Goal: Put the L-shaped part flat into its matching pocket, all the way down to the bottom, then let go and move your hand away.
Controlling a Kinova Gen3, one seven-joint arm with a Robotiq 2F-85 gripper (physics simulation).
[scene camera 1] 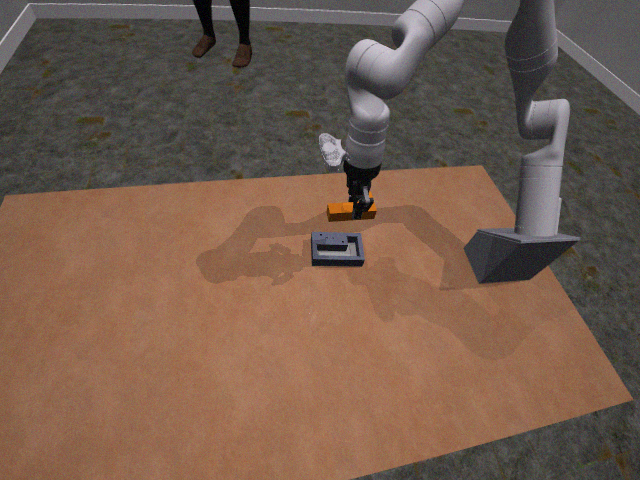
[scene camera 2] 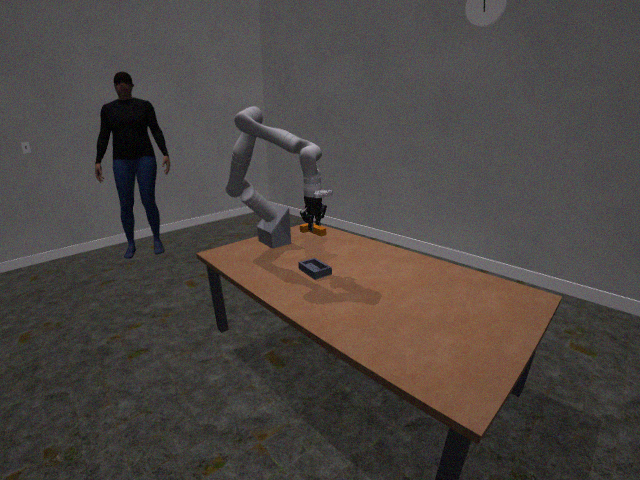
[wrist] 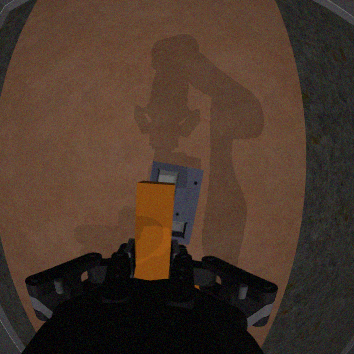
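Seen in the pictures: gripper, fingertip midpoint: (scene camera 1: 354, 212) (scene camera 2: 314, 229) (wrist: 152, 248); arm's base, origin of the base link: (scene camera 1: 533, 233) (scene camera 2: 271, 215).
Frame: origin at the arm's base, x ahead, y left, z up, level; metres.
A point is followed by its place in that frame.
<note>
My gripper (scene camera 1: 357, 212) @[x 0.481, y -0.083, z 0.039 m] (scene camera 2: 311, 226) @[x 0.481, y -0.083, z 0.039 m] (wrist: 152, 248) @[x 0.481, y -0.083, z 0.039 m] is shut on the orange L-shaped part (scene camera 1: 340, 211) @[x 0.520, y -0.074, z 0.057 m] (scene camera 2: 320, 230) @[x 0.539, y -0.100, z 0.052 m] (wrist: 154, 210) @[x 0.523, y -0.086, z 0.057 m] and holds it above the table. The part looks about level; its short arm is mostly hidden behind the fingers. The blue-grey block with the L-shaped pocket (scene camera 1: 337, 261) @[x 0.501, y -0.054, z -0.129 m] (scene camera 2: 321, 273) @[x 0.559, y -0.118, z -0.134 m] (wrist: 188, 202) @[x 0.496, y -0.129, z -0.119 m] lies on the table, apart from the part and lower than it. The pocket has a light floor. In the wrist view the part's long arm covers the block's left side and some of the pocket, and the block looks turned slightly against it.
The brown table (scene camera 1: 206, 361) @[x 0.844, y 0.151, z -0.156 m] (scene camera 2: 439, 320) @[x 1.096, y -0.057, z -0.155 m] carries the arm's grey wedge base (scene camera 1: 511, 258) @[x 0.086, y 0.054, z -0.022 m] (scene camera 2: 275, 231) @[x 0.100, y -0.044, z -0.062 m], to the right of the block in the first scene view. Arm shadows fall around the block. A person (scene camera 2: 133, 129) stands on the floor beyond the table.
</note>
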